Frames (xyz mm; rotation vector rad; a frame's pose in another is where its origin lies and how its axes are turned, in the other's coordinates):
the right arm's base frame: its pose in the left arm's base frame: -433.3 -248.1 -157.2 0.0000 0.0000 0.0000
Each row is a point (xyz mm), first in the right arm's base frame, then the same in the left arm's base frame.
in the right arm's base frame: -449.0 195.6 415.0
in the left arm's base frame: -882.3 -52.5 257.8
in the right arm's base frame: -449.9 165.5 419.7
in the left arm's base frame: -883.2 -82.6 262.5
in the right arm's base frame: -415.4 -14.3 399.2
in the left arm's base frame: -848.7 -262.4 242.0
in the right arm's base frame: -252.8 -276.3 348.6
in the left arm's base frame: -686.1 -524.4 191.4
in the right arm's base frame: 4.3 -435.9 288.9
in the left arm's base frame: -429.0 -684.0 131.7
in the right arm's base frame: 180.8 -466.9 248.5
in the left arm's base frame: -252.5 -715.0 91.3
